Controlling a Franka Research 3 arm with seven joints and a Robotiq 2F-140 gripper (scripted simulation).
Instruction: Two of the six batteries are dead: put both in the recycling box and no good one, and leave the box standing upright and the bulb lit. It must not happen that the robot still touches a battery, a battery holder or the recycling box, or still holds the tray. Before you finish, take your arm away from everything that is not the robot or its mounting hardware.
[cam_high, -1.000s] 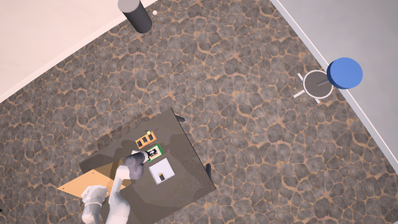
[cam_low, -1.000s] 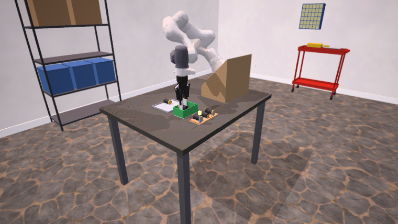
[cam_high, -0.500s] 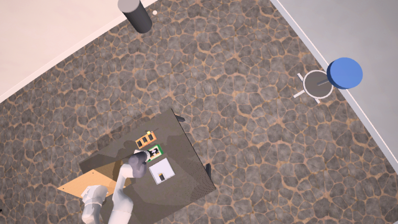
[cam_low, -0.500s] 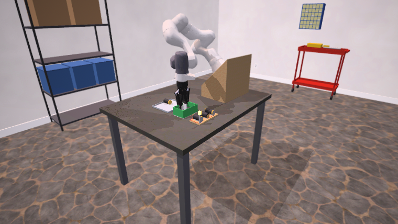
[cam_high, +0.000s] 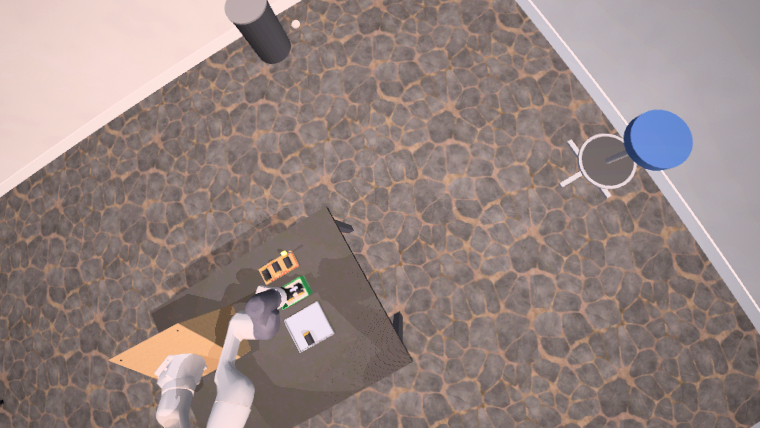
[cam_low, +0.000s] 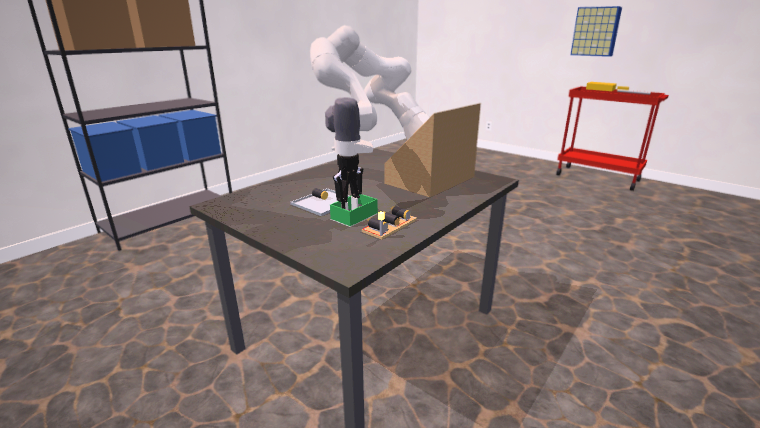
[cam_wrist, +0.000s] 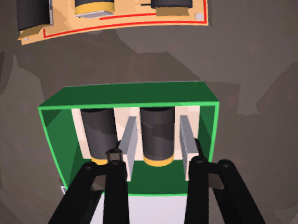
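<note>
The green recycling box is 3 cm behind my hand and 3 cm below it. Also, from my hand: white tray: 7 cm behind, 19 cm to the right, 4 cm below; bulb: 6 cm ahead, 18 cm to the left, 4 cm above.
</note>
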